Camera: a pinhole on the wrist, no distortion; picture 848 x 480 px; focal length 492.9 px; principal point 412.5 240.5 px. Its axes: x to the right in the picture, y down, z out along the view. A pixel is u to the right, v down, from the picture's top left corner.
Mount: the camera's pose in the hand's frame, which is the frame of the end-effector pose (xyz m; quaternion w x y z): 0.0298 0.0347 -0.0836 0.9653 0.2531 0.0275 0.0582
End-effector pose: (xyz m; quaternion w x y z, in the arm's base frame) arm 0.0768 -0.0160 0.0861 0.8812 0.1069 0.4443 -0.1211
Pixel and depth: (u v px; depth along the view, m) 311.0 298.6 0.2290
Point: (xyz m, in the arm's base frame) 0.1567 -0.1104 0.1577
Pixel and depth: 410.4 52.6 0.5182
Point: 0.2135 -0.4744 0.1395
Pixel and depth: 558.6 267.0 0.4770
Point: 0.4056 -0.2900 0.1046
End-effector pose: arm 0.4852 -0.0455 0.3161 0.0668 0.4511 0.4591 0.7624
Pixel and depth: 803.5 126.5 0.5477
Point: 0.3333 0.5899 0.4784
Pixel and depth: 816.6 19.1 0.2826
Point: 0.3263 0.2716 0.3782
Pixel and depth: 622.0 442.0 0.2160
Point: 0.5240 0.1046 0.4361
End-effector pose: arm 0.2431 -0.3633 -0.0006 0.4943 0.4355 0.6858 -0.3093
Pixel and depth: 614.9 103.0 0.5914
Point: 0.0103 -0.7162 -0.4311
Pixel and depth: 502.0 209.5 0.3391
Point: 0.1817 -0.5590 -0.1799
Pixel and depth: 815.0 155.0 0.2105
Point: 0.1757 -0.3983 -0.2355
